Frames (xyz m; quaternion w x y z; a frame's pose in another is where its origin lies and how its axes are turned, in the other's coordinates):
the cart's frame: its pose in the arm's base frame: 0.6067 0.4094 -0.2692 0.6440 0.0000 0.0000 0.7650
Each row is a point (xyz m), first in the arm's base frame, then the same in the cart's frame.
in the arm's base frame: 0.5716 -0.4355 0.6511
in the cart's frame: -0.8265 0.1786 0.9203
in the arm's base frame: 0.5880 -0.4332 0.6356
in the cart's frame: -0.8271 0.1621 0.9048
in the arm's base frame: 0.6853 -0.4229 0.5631
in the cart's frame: -0.8335 0.0645 0.8323
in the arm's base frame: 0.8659 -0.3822 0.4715
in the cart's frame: -0.8242 -0.1204 0.7407
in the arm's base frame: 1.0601 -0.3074 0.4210
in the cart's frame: -0.7836 -0.3246 0.6902
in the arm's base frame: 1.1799 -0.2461 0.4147
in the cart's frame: -0.7436 -0.4530 0.6839
